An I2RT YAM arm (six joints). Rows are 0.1 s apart.
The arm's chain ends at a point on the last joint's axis. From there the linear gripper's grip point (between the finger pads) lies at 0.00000 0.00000 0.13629 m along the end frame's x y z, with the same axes.
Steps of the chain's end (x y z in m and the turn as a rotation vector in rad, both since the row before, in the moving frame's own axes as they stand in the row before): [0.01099 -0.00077 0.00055 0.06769 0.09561 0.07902]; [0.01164 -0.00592 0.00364 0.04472 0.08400 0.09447]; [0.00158 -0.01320 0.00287 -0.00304 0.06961 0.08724]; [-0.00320 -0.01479 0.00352 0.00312 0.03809 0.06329]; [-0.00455 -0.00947 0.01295 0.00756 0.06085 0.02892]
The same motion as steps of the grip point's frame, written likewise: [0.02434 -0.00945 -0.00038 0.06769 0.09561 0.07902]; [0.02334 -0.01146 0.00302 0.04472 0.08400 0.09447]; [0.01103 -0.01237 0.00254 -0.00304 0.06961 0.08724]; [0.00200 -0.01505 0.00342 0.00312 0.03809 0.06329]; [0.00375 -0.01038 0.01269 0.00756 0.06085 0.02892]
